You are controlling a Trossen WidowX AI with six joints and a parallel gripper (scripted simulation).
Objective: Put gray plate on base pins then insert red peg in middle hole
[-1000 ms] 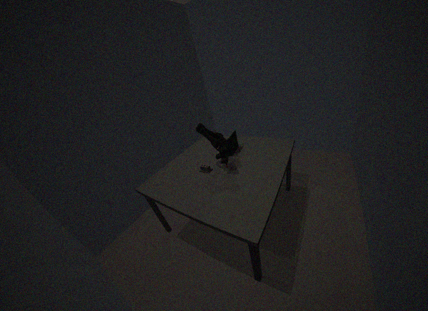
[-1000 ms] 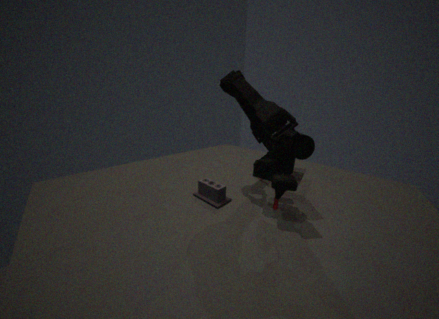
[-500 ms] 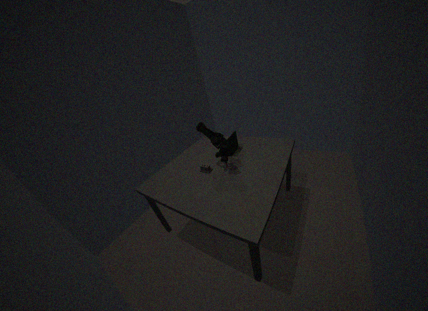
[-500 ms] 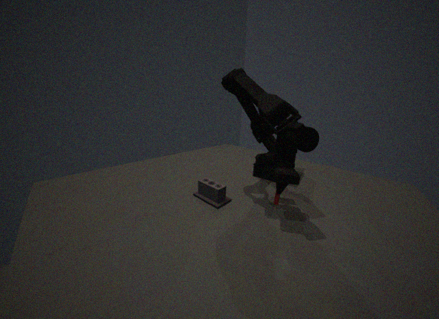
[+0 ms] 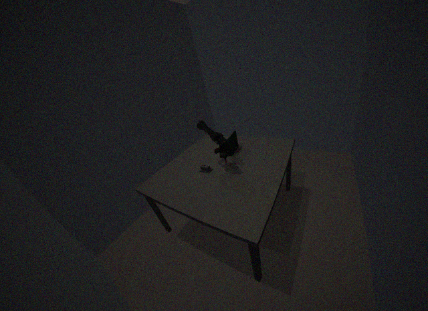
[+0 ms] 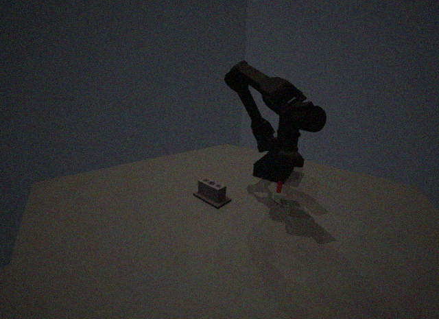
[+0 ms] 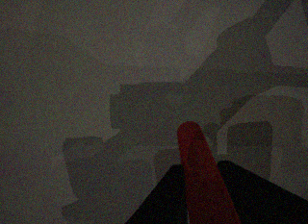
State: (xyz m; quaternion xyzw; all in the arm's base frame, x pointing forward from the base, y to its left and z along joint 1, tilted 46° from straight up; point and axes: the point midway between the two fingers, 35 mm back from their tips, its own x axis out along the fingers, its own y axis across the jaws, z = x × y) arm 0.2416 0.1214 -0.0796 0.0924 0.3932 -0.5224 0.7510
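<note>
Right now my gripper tip is 100 mm short of the gray plate, 200 mm to the left of it and 60 mm above it. From my gripper tip the other things lie so: red peg right at my gripper tip; base 100 mm ahead, 190 mm to the right, 100 mm below.
</note>
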